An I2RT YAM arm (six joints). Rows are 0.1 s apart.
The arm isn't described. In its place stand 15 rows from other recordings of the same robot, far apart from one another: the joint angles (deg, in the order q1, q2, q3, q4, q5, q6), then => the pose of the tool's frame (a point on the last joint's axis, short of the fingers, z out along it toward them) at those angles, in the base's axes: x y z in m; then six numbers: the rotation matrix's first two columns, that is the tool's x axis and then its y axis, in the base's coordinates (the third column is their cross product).
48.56, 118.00, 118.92, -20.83, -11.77, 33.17 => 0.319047 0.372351 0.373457 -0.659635 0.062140 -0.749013 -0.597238 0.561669 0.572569
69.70, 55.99, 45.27, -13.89, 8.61, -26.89 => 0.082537 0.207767 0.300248 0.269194 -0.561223 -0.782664 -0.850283 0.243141 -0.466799
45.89, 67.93, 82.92, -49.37, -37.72, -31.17 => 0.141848 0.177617 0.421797 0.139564 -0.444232 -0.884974 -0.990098 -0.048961 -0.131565
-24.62, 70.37, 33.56, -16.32, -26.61, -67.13 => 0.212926 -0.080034 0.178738 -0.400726 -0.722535 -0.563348 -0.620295 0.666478 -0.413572
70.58, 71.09, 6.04, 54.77, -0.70, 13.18 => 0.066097 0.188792 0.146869 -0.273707 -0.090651 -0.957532 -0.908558 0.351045 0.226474
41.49, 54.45, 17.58, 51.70, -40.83, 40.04 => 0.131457 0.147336 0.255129 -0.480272 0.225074 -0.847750 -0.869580 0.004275 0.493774
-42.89, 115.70, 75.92, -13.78, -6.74, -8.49 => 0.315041 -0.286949 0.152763 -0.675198 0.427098 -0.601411 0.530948 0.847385 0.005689
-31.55, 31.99, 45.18, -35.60, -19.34, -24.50 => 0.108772 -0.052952 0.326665 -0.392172 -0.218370 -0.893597 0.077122 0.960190 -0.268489
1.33, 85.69, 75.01, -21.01, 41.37, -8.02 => 0.338188 -0.015683 0.337403 -0.596056 -0.118570 -0.794140 0.466206 0.754142 -0.462517
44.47, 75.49, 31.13, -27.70, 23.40, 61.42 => 0.155359 0.132699 0.139199 -0.812706 0.331545 -0.479151 0.330392 0.939568 0.089736
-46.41, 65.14, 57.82, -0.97, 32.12, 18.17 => 0.167436 -0.203339 0.366317 0.209959 0.162489 -0.964113 0.958522 0.160197 0.235740
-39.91, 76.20, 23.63, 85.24, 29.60, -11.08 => 0.174291 -0.168706 0.268448 0.237836 -0.416777 -0.877343 0.940021 0.326164 0.099884
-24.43, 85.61, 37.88, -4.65, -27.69, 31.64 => 0.255761 -0.098010 0.152207 -0.557335 0.763351 -0.326608 0.470217 0.614394 0.633574
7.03, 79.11, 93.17, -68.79, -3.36, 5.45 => 0.254275 0.033459 0.401038 -0.821434 -0.005764 -0.570275 -0.078103 0.991664 0.102477
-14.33, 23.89, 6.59, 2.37, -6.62, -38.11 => 0.132829 -0.029696 0.176670 -0.281537 -0.560826 -0.778596 -0.045533 0.818312 -0.572968
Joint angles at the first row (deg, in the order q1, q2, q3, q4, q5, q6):
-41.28, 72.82, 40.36, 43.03, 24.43, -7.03
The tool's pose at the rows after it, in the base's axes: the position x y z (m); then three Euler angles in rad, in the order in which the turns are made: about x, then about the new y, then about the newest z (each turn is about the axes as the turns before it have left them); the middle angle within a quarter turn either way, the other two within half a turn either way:
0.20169 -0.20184 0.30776 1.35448 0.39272 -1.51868
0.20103 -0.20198 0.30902 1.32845 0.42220 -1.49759
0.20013 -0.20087 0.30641 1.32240 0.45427 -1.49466
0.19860 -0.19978 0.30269 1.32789 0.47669 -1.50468
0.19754 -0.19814 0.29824 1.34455 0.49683 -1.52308
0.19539 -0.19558 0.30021 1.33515 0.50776 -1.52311
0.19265 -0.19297 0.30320 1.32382 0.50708 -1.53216
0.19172 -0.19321 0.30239 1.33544 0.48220 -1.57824
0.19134 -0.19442 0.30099 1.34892 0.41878 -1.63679
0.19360 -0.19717 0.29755 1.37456 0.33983 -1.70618
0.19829 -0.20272 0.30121 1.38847 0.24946 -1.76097
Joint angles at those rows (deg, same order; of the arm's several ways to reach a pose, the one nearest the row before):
-42.06, 72.88, 40.34, 45.12, 24.42, -7.09
-42.44, 72.86, 40.12, 46.41, 22.15, -6.83
-42.63, 72.62, 39.33, 46.89, 20.10, -6.74
-42.85, 72.27, 38.44, 46.87, 18.68, -6.94
-42.87, 71.85, 37.56, 46.24, 17.67, -7.20
-42.87, 70.87, 37.23, 45.95, 16.97, -7.57
-42.87, 69.76, 36.99, 45.67, 16.91, -8.58
-42.85, 69.67, 36.91, 45.34, 18.44, -10.81
-42.61, 70.13, 36.91, 45.78, 22.37, -13.87
-42.11, 71.51, 37.28, 46.20, 27.55, -17.15
-41.69, 73.43, 39.46, 46.09, 33.19, -20.21

